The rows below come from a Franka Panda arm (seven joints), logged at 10 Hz.
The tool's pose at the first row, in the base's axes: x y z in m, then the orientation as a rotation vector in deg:
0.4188, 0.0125, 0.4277, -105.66, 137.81, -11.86
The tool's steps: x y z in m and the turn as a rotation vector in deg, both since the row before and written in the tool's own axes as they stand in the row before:
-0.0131, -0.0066, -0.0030, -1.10, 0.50, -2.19
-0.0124, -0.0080, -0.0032, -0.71, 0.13, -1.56
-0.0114, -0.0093, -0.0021, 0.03, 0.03, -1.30
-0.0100, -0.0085, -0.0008, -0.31, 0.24, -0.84
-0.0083, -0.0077, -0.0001, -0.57, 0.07, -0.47
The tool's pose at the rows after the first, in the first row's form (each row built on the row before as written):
0.4280, 0.0236, 0.4318, -109.00, 136.79, -11.24
0.4380, 0.0341, 0.4360, -111.27, 135.84, -10.65
0.4490, 0.0436, 0.4391, -112.85, 134.63, -10.79
0.4589, 0.0520, 0.4408, -114.09, 134.15, -10.73
0.4678, 0.0590, 0.4417, -114.94, 134.06, -10.18

